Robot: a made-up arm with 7 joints.
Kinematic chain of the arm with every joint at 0, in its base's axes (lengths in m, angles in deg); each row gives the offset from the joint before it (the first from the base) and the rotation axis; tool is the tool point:
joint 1: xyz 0 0 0.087 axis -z
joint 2: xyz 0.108 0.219 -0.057 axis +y
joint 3: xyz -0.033 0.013 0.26 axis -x
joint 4: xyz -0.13 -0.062 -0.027 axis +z
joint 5: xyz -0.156 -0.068 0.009 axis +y
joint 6: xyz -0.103 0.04 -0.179 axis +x
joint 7: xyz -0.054 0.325 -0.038 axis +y
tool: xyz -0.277 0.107 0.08
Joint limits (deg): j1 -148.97..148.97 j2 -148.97..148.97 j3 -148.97..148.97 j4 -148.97..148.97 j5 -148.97..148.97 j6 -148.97..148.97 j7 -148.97..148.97
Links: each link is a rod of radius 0.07 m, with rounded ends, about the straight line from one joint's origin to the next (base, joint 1, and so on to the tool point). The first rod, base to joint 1, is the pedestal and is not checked.
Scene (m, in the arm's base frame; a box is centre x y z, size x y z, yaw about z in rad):
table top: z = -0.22
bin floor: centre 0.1 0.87 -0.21 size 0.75 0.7 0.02 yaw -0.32
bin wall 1: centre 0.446 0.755 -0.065 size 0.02 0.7 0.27 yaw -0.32
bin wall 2: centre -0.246 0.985 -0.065 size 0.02 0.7 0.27 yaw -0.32
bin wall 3: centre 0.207 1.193 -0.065 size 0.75 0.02 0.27 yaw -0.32
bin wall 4: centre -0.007 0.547 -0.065 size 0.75 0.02 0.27 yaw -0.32
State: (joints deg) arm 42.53 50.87 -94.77 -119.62 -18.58 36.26 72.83
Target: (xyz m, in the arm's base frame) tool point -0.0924 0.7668 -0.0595
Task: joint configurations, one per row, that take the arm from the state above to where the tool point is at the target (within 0.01 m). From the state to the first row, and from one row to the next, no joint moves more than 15 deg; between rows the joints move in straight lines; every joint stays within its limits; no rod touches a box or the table.
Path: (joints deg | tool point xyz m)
1: 30.50 45.87 -102.39 -119.43 -29.72 27.68 68.22 | 0.5642 -0.2269 0.1464
2: 18.47 40.88 -110.00 -119.24 -40.86 19.09 63.61 | 0.6500 -0.0288 0.1481
3: 6.44 35.88 -117.62 -119.04 -52.01 10.51 58.99 | 0.6598 0.2060 0.1708
4: -5.59 30.88 -125.24 -118.85 -63.15 1.92 54.38 | 0.5752 0.4421 0.2085
5: -18.67 23.43 -129.15 -122.35 -57.20 -8.84 54.84 | 0.4032 0.6131 0.2235
6: -31.76 15.98 -133.07 -125.85 -51.25 -19.60 55.31 | 0.1744 0.7322 0.2667
7: -44.84 8.53 -136.98 -129.34 -45.30 -30.36 55.77 | -0.0923 0.7668 0.3381
8: -40.29 20.47 -130.71 -135.89 -45.87 -31.24 56.81 | -0.0638 0.8093 0.1826
9: -35.73 32.42 -124.44 -142.43 -46.45 -32.12 57.85 | -0.0635 0.8049 0.0433
10: -31.17 44.37 -118.17 -148.97 -47.03 -32.99 58.89 | -0.0924 0.7668 -0.0595

